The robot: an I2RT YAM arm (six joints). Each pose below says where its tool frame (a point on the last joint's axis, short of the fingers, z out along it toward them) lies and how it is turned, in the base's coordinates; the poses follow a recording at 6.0 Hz.
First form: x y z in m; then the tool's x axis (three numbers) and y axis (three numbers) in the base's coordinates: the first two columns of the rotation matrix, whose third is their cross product.
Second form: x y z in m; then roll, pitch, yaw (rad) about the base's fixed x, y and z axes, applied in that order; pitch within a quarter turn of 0, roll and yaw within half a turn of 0. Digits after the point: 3 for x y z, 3 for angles.
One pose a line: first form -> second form
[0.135 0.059 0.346 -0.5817 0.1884 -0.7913 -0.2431 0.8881 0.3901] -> [0.135 0.059 0.346 2.450 0.913 2.828]
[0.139 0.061 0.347 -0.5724 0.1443 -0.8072 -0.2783 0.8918 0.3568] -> [0.139 0.061 0.347 2.493 0.939 2.895]
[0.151 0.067 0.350 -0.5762 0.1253 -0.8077 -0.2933 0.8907 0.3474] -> [0.151 0.067 0.350 2.512 0.940 2.927]
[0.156 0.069 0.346 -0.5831 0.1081 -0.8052 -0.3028 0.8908 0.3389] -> [0.156 0.069 0.346 2.533 0.936 2.958]
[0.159 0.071 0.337 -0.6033 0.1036 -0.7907 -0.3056 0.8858 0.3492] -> [0.159 0.071 0.337 2.535 0.912 2.972]
